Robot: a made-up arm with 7 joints. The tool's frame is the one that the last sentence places.
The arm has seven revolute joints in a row. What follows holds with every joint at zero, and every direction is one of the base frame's. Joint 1 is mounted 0.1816 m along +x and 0.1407 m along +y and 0.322 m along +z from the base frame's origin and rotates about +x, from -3.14 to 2.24 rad. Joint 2 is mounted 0.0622 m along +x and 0.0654 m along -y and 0.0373 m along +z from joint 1 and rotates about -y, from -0.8 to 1.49 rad. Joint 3 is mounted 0.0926 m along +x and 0.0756 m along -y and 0.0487 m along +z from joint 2 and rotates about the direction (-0.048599, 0.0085, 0.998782), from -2.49 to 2.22 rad. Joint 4 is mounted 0.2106 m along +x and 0.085 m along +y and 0.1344 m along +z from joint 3 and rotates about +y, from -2.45 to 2.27 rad. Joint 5 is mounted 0.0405 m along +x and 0.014 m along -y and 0.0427 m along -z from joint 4 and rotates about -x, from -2.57 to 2.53 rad. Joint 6 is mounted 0.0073 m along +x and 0.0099 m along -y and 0.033 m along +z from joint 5 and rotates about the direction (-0.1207, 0.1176, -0.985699), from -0.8 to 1.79 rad. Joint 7 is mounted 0.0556 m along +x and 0.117 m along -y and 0.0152 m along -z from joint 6 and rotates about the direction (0.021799, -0.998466, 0.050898), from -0.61 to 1.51 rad. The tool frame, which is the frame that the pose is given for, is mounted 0.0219 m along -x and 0.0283 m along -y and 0.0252 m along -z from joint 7; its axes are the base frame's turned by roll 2.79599, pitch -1.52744 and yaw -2.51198 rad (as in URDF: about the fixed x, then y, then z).
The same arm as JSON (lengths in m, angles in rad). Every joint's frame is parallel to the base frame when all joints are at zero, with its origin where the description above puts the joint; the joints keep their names.
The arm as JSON. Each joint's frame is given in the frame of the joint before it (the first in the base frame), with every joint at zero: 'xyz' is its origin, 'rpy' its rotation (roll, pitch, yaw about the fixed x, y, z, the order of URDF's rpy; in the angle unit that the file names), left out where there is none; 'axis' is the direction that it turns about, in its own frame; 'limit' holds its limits. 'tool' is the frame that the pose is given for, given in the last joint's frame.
{"units": {"length": "m", "angle": "rad"}, "joints": [
  {"name": "joint 1", "type": "revolute", "origin": {"xyz": [0.1816, 0.1407, 0.322]}, "axis": [1.0, 0.0, 0.0], "limit": {"lower": -3.14, "upper": 2.24}},
  {"name": "joint 2", "type": "revolute", "origin": {"xyz": [0.0622, -0.0654, 0.0373]}, "axis": [0.0, -1.0, 0.0], "limit": {"lower": -0.8, "upper": 1.49}},
  {"name": "joint 3", "type": "revolute", "origin": {"xyz": [0.0926, -0.0756, 0.0487]}, "axis": [-0.048599, 0.0085, 0.998782], "limit": {"lower": -2.49, "upper": 2.22}},
  {"name": "joint 4", "type": "revolute", "origin": {"xyz": [0.2106, 0.085, 0.1344]}, "axis": [0.0, 1.0, 0.0], "limit": {"lower": -2.45, "upper": 2.27}},
  {"name": "joint 5", "type": "revolute", "origin": {"xyz": [0.0405, -0.014, -0.0427]}, "axis": [-1.0, 0.0, 0.0], "limit": {"lower": -2.57, "upper": 2.53}},
  {"name": "joint 6", "type": "revolute", "origin": {"xyz": [0.0073, -0.0099, 0.033]}, "axis": [-0.1207, 0.1176, -0.985699], "limit": {"lower": -0.8, "upper": 1.79}},
  {"name": "joint 7", "type": "revolute", "origin": {"xyz": [0.0556, -0.117, -0.0152]}, "axis": [0.021799, -0.998466, 0.050898], "limit": {"lower": -0.61, "upper": 1.51}}
], "tool": {"origin": {"xyz": [-0.0219, -0.0283, -0.0252], "rpy": [2.796, -1.5274, -2.512]}}}

